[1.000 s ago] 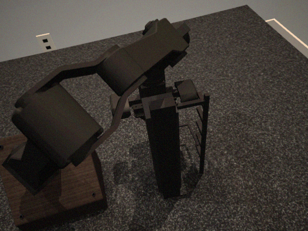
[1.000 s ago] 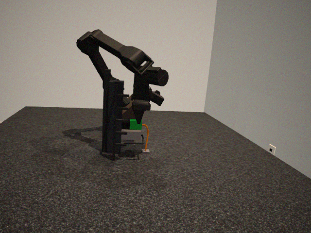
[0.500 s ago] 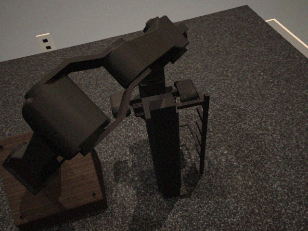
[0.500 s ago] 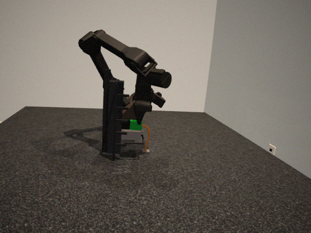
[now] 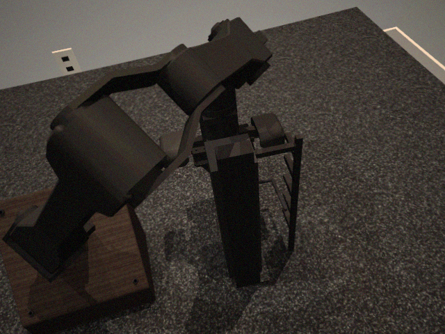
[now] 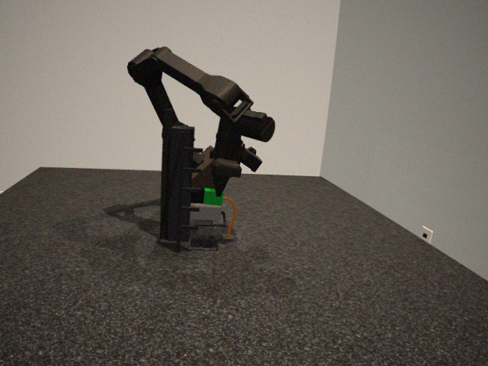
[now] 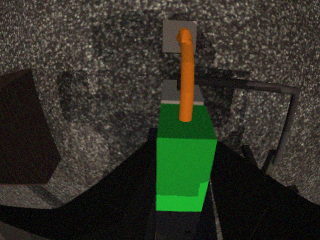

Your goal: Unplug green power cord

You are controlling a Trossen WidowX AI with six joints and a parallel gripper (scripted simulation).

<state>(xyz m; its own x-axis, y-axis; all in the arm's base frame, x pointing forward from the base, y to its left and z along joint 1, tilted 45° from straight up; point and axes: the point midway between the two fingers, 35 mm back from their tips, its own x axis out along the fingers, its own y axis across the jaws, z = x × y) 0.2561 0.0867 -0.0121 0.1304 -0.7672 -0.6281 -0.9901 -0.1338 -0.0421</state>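
The green plug lies 10 mm ahead of my gripper tip and 30 mm to the right of it. Also, from my gripper tip: stand 10 mm ahead, 130 mm to the right, 40 mm above.
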